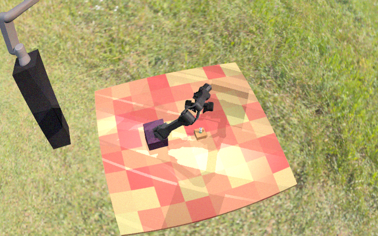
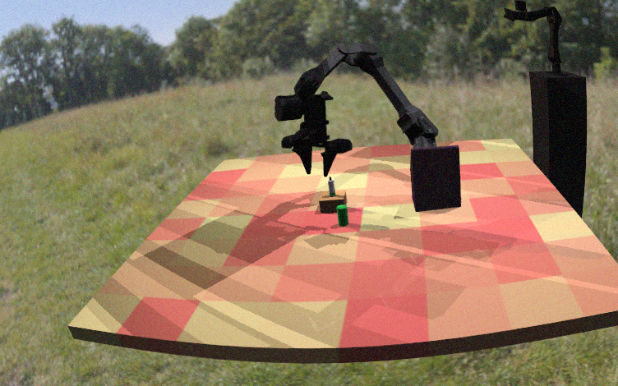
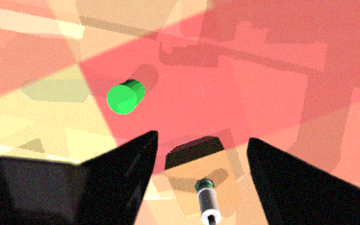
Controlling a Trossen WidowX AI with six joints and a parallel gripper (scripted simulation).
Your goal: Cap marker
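Right now my gripper tip is 110 mm above the green marker cap, 60 mm past it and 30 mm to the right of it.
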